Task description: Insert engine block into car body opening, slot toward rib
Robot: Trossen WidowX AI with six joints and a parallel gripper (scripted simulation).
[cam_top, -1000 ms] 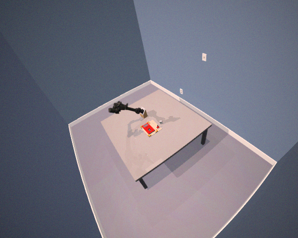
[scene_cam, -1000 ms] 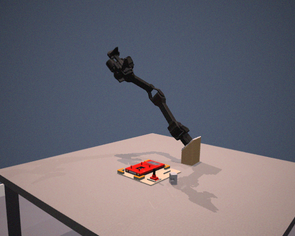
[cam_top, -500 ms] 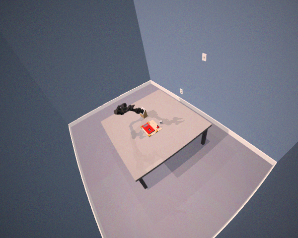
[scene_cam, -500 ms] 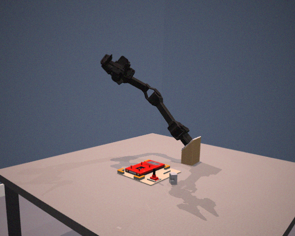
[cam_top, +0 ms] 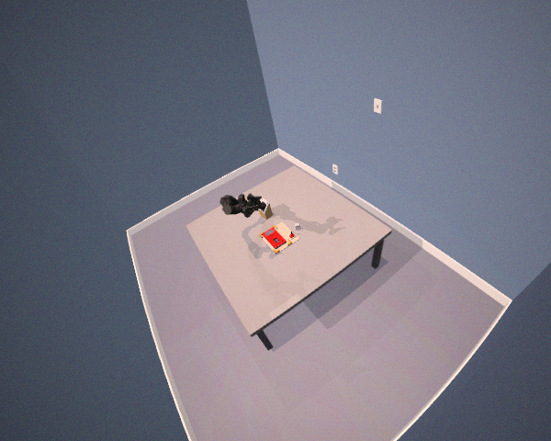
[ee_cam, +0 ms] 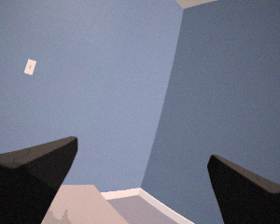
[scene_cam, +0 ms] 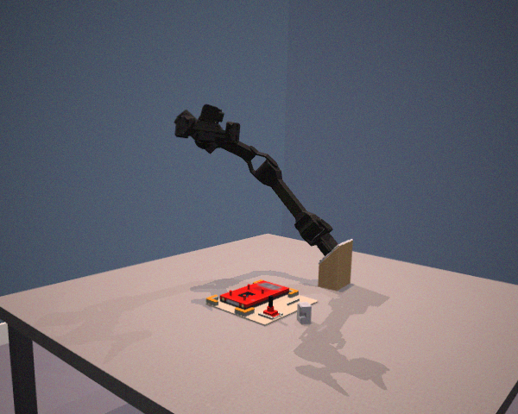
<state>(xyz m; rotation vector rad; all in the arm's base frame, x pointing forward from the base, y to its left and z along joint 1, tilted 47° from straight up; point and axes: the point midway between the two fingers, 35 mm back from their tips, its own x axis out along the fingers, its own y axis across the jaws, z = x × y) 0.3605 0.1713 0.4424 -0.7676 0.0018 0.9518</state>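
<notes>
Now: gripper tip 7 cm past the grey engine block, 28 cm to the right of it and 51 cm above it.
</notes>
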